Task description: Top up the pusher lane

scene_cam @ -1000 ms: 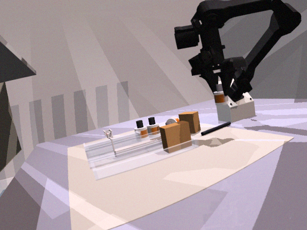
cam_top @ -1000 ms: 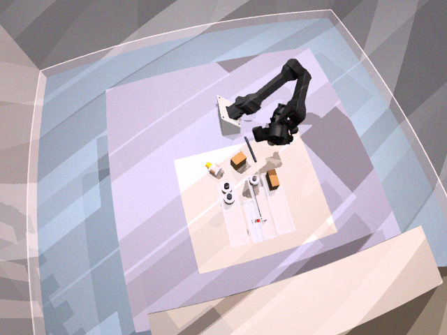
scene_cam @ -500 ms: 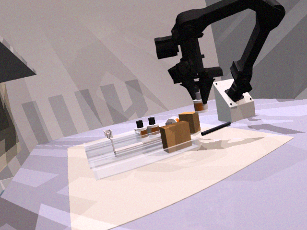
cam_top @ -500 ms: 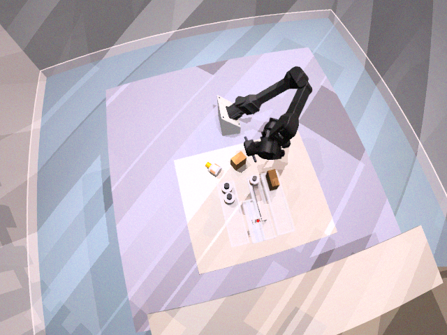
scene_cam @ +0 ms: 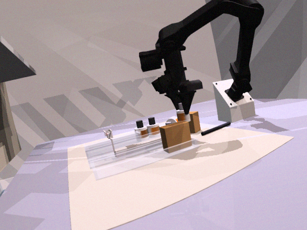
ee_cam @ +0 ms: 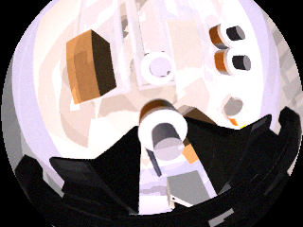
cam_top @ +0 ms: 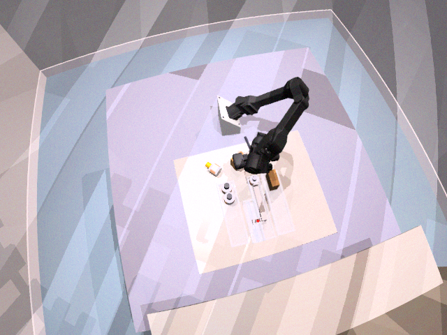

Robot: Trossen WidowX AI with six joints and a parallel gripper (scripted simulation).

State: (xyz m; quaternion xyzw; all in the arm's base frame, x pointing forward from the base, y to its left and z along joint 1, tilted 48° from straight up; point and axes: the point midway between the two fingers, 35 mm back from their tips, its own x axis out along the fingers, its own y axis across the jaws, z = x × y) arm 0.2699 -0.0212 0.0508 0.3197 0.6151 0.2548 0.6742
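The black rod lies 110 mm behind my gripper tip, 80 mm below it and 30 mm to the left of it. The rest, counted from my gripper tip: pusher plate (160 mm ahead, 50 mm to the right, 30 mm below).
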